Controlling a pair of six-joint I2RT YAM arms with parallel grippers.
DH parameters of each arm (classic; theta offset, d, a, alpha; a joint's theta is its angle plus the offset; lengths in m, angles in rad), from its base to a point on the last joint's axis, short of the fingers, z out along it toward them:
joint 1: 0 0.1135 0.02 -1.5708
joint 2: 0 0 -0.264 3.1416
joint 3: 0.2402 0 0.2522 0
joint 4: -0.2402 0 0.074 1.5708
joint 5: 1.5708 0 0 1.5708
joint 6: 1.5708 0.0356 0 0
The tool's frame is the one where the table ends.
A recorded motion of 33 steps. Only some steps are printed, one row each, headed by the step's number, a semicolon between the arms.
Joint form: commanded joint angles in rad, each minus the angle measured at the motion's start. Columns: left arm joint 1, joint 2, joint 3, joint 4, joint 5, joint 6; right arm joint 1, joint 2, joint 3, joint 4, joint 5, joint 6.
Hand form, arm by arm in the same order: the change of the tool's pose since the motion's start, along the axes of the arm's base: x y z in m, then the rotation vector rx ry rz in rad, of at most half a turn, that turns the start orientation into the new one. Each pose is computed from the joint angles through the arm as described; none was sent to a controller.
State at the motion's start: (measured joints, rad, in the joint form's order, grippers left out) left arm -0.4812 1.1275 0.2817 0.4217 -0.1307 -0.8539; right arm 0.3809 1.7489 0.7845 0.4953 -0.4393 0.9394
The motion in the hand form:
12: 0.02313 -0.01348 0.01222 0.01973 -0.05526 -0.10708; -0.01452 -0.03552 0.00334 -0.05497 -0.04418 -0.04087
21: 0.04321 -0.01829 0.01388 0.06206 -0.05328 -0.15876; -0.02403 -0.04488 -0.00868 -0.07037 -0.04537 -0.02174
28: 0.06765 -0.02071 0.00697 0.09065 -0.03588 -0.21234; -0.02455 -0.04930 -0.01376 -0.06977 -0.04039 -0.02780
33: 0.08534 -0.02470 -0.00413 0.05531 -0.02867 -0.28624; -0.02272 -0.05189 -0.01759 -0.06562 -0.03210 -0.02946
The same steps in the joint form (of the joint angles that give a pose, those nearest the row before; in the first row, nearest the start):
12: 0.0080 0.1103 0.0935 0.0641 0.0893 0.0847; -0.0861 -0.1033 -0.0969 -0.0209 -0.0097 -0.0884
21: 0.0344 0.2023 0.1693 0.0617 0.1458 0.1499; -0.1090 -0.1073 -0.1570 0.0145 -0.0391 -0.1256
28: 0.0733 0.3264 0.2447 0.0793 0.2207 0.2062; -0.1231 -0.0962 -0.1707 0.0338 -0.0470 -0.1279
33: 0.0965 0.4391 0.2890 0.1462 0.3239 0.2142; -0.1337 -0.0791 -0.1705 0.0444 -0.0577 -0.1267

